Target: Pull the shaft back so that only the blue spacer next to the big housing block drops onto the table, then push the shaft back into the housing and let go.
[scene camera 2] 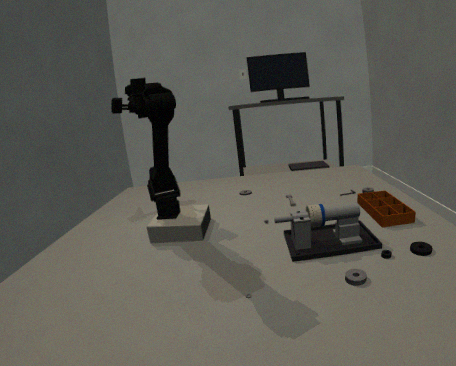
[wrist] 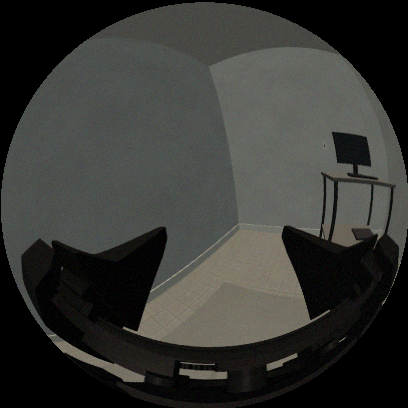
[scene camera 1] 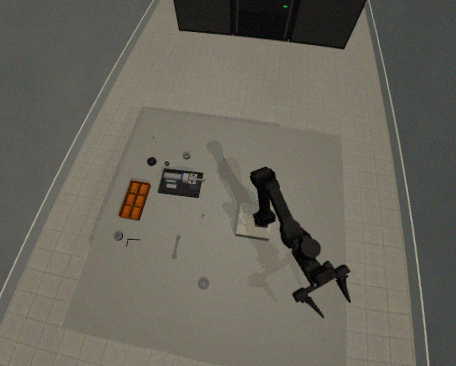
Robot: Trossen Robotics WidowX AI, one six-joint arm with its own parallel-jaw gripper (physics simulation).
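Observation:
The grey cylindrical housing lies level on its block above a dark base plate. The blue spacer is a thin ring against the housing's end, with a cream ring stack on its other side. The thin grey shaft sticks out past the upright support. My gripper is open and empty, raised on the far side of the arm's base from the assembly. The fingertips are hard to make out in scene camera 2. The housing assembly does not show in the wrist view.
An orange compartment tray stands beside the base plate. Near the plate lie a grey ring, a black ring and a small black ring. A wrench, a hex key and a disc lie on the table.

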